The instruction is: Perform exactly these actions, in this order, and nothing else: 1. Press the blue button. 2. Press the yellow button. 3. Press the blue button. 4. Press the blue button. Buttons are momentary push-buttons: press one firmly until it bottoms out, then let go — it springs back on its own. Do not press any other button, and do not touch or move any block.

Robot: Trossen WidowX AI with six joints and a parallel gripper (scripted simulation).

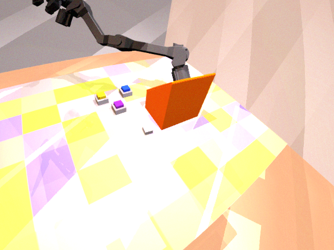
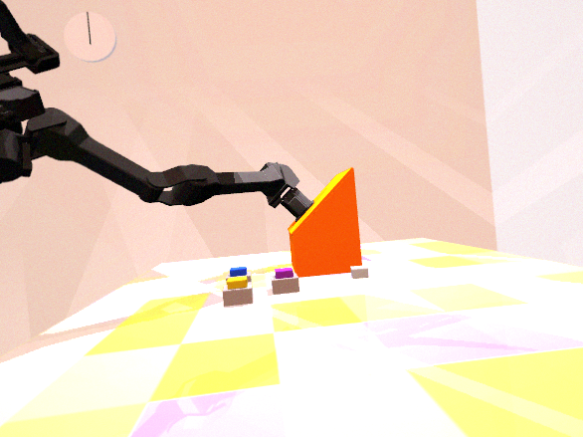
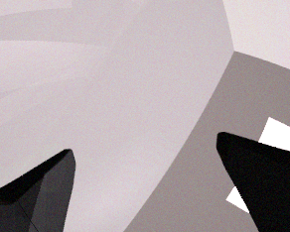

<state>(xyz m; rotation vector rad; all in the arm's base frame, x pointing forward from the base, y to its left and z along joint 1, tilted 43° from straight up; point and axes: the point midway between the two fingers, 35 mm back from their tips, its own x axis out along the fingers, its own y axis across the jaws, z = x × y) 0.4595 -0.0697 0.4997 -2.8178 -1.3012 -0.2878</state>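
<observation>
My gripper tip is 400 mm above the blue button, 310 mm past it and 230 mm to the right of it. Also, from my gripper tip: yellow button 400 mm below, 260 mm to the left, 200 mm behind; then magenta button 400 mm below, 330 mm to the left, 260 mm behind.
</observation>
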